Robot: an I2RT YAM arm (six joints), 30 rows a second.
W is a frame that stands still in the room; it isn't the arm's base.
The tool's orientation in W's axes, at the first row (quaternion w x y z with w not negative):
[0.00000, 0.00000, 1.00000, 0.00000]
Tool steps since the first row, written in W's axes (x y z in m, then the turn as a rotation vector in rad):
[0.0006, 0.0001, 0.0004, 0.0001, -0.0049, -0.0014]
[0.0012, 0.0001, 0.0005, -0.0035, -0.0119, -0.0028]
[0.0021, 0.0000, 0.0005, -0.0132, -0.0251, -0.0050]
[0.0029, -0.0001, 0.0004, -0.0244, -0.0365, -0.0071]
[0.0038, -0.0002, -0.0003, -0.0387, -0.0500, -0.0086]
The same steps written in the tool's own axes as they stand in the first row. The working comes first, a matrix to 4 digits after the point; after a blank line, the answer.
The tool's axes in the first row as the columns of a matrix, in W's axes (used below as rounded here):
[-1.0000, 0.0000, 0.0000]
[0.0000, 1.0000, 0.0000]
[0.0000, 0.0000, -1.0000]

[-0.0006, 0.0001, -0.0004, -0.0001, -0.0049, 0.0014]
[-0.0012, 0.0001, -0.0005, 0.0035, -0.0119, 0.0028]
[-0.0021, 0.0000, -0.0005, 0.0132, -0.0251, 0.0050]
[-0.0029, -0.0001, -0.0004, 0.0244, -0.0365, 0.0071]
[-0.0038, -0.0002, 0.0003, 0.0387, -0.0500, 0.0086]

